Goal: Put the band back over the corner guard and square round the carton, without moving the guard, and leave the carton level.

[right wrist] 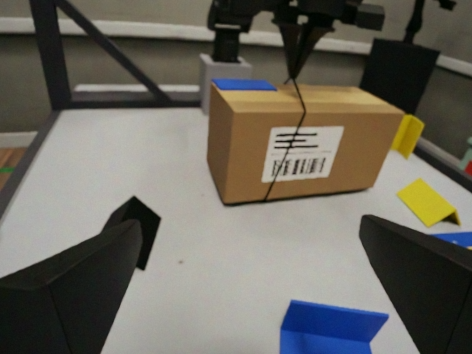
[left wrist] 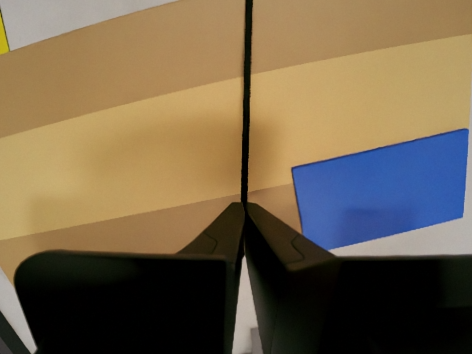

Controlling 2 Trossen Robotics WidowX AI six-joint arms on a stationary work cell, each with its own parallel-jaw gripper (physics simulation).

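Places are measured from the left arm's base along level axes (x ahead, y left, z up), in metres.
Pixels of known places: left gripper, fingertip midpoint: (right wrist: pixel 292 78) (left wrist: pixel 243 213); right gripper, fingertip midpoint: (right wrist: pixel 251 228); left arm's base, origin of the base link: (right wrist: pixel 225 60).
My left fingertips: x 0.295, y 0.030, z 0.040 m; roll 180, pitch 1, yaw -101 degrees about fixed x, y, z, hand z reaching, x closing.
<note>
For each thing: its middle in the pictures, then the offset to it from my left fingertips. "spot": a spot on its surface instead.
- brown carton, body centre: (left wrist: pixel 206 123) (right wrist: pixel 298 137) 0.079 m down, 0.025 m ahead, 0.017 m left
- blue corner guard, body centre: (left wrist: pixel 364 178) (right wrist: pixel 242 99) 0.036 m down, 0.009 m back, 0.065 m right
- thin black band, surface spot: (left wrist: pixel 246 100) (right wrist: pixel 298 91) spot: 0.006 m down, 0.042 m ahead, 0.008 m right
- black angled piece, body centre: (right wrist: pixel 126 238) 0.152 m down, 0.125 m ahead, 0.220 m right
- loose blue guard, body centre: (right wrist: pixel 335 347) 0.131 m down, 0.287 m ahead, 0.054 m right
The brown carton (left wrist: pixel 125 165) (right wrist: pixel 350 150) stands on the white table, its base looking flat in the right wrist view. A blue corner guard (left wrist: pixel 380 190) (right wrist: pixel 243 84) lies over the carton's top edge near one end. The thin black band (left wrist: pixel 246 100) (right wrist: pixel 300 97) crosses the carton top beside the guard, apart from it, and slants down across the label. My left gripper (left wrist: pixel 243 213) (right wrist: pixel 292 78) is shut on the band, pinching it slightly above the far top edge. My right gripper (right wrist: pixel 251 228) is open and empty, well in front of the carton. The carton's far side is hidden.
A black angled piece (right wrist: pixel 142 230) lies beside my right gripper's left finger. A loose blue guard (right wrist: pixel 332 320) lies at the front. Yellow guards (right wrist: pixel 427 202) (right wrist: pixel 407 135) lie to the right of the carton. A dark frame post (right wrist: pixel 50 55) rises at the back left.
</note>
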